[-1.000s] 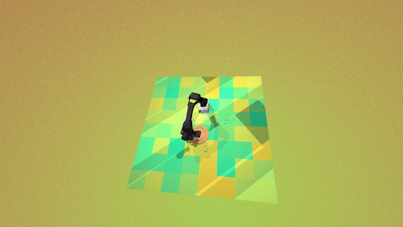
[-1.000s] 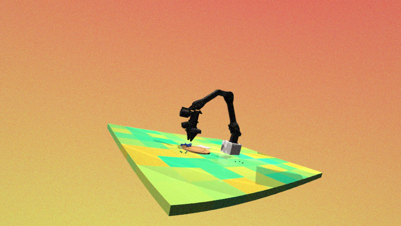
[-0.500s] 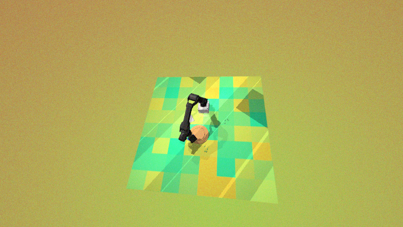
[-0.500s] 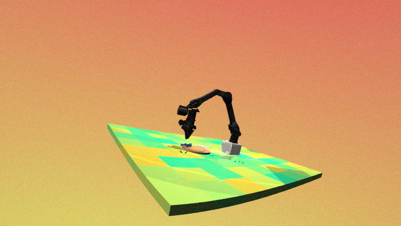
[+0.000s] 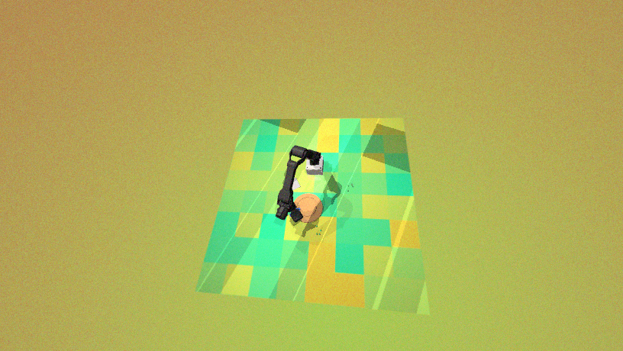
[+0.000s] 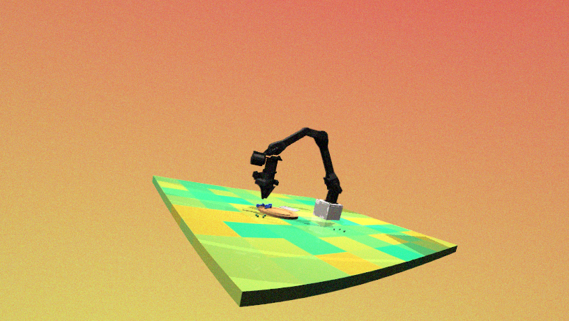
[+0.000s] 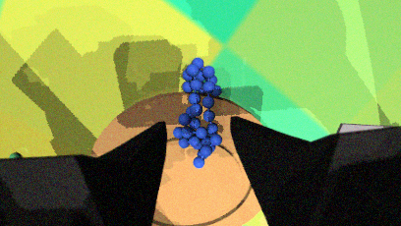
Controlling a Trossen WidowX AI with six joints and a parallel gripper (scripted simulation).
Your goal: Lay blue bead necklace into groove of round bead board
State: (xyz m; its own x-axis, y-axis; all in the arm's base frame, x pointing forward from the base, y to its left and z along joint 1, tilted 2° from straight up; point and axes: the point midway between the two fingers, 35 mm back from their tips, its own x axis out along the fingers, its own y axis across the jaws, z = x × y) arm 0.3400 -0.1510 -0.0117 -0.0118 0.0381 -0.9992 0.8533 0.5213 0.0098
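My gripper tip is 80 mm to the right of the round bead board, 40 mm past it and 40 mm above it. Round my gripper tip: flat grey piece 210 mm behind, 50 mm below, 20 mm to the right.
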